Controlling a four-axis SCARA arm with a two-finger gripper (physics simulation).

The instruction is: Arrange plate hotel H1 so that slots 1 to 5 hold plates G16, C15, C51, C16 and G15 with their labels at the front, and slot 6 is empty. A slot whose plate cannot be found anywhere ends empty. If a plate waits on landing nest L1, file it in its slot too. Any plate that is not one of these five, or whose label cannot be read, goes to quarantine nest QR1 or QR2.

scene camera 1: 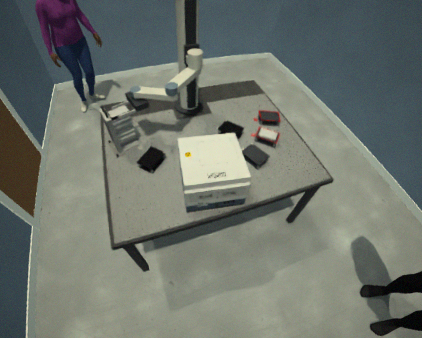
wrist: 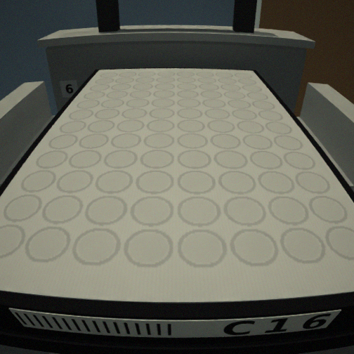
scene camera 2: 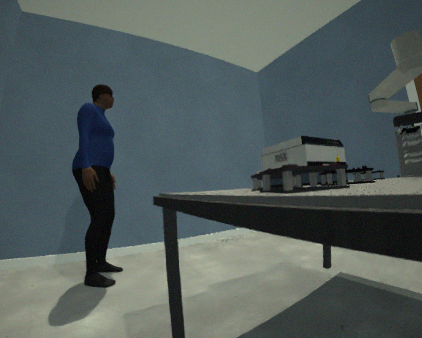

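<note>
Plate C16 (scene camera 1: 119, 110) (wrist: 176, 150) has a white top with rings and a black rim; its label faces the wrist camera. My gripper (scene camera 1: 125, 107) (scene camera 2: 410, 128) (wrist: 175, 101) is shut on it, a finger along each side. The plate is level, at the top of plate hotel H1 (scene camera 1: 115, 136) (scene camera 2: 400, 157) (wrist: 175, 55), where the number 6 shows beside its far end. I cannot tell whether it touches the slot. Light layers show lower in the hotel; their labels are not readable. A white plate (scene camera 1: 268, 134) lies in a red-edged nest, label unreadable.
A large white instrument (scene camera 1: 212, 162) (scene camera 2: 305, 154) stands mid-table. Dark nests or pads (scene camera 1: 151, 159) (scene camera 1: 231, 128) (scene camera 1: 256, 155) lie around it. Another red-edged nest (scene camera 1: 269, 117) has a dark top. One person (scene camera 1: 70, 45) stands behind the table, another (scene camera 2: 95, 145) off to one side.
</note>
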